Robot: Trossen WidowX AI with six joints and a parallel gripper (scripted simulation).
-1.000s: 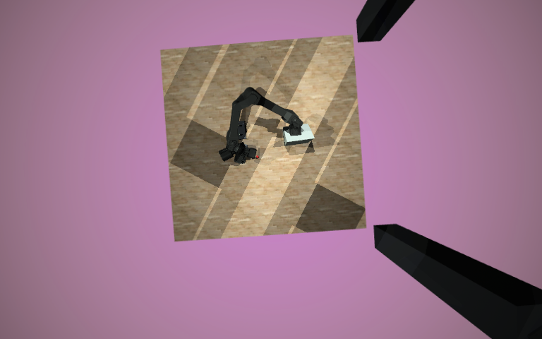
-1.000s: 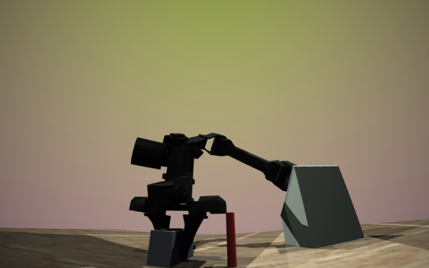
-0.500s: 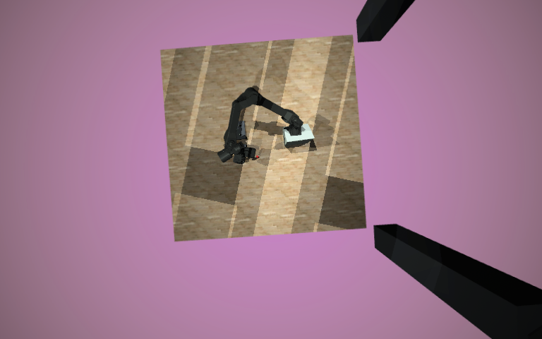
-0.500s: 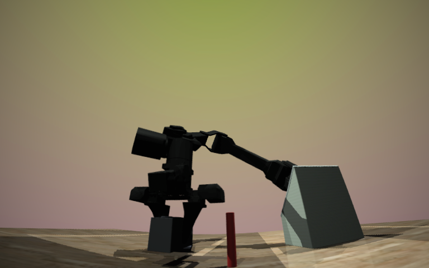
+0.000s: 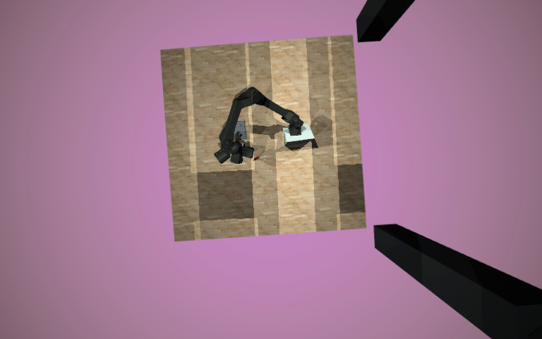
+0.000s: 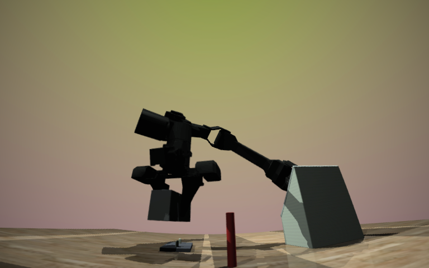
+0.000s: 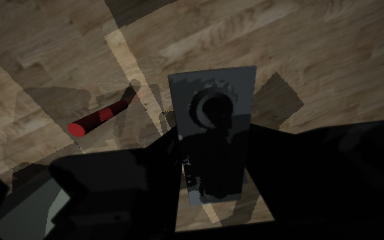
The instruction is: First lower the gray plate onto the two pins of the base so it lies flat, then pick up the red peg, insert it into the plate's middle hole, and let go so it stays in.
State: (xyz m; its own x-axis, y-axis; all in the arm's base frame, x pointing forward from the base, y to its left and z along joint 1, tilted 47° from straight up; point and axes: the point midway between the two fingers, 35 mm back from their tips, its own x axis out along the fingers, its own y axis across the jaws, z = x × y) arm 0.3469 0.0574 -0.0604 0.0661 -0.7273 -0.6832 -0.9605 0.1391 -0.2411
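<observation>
The red peg is 100 mm behind my gripper tip, 40 mm to the left of it and 30 mm below it. The rest, counted from my gripper tip: gray plate 30 mm above.
</observation>
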